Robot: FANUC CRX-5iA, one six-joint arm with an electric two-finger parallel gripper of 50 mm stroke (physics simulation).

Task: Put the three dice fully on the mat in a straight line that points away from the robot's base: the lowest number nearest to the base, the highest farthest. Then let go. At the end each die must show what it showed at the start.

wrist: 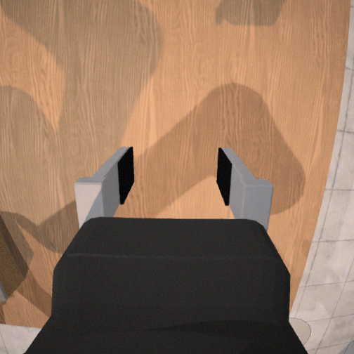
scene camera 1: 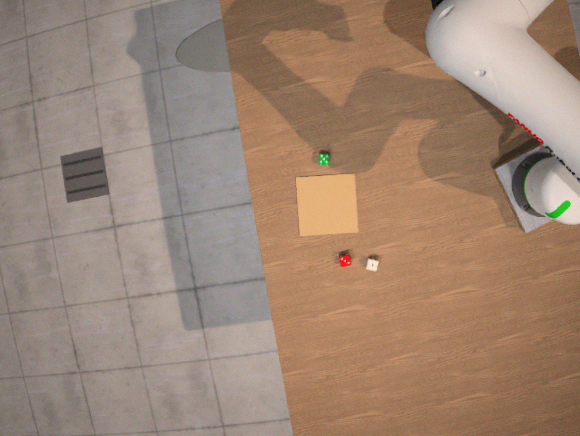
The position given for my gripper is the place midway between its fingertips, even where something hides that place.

Scene:
my gripper: wrist 175, 164
mat: scene camera 1 327, 204; not seen in the wrist view (out of frame)

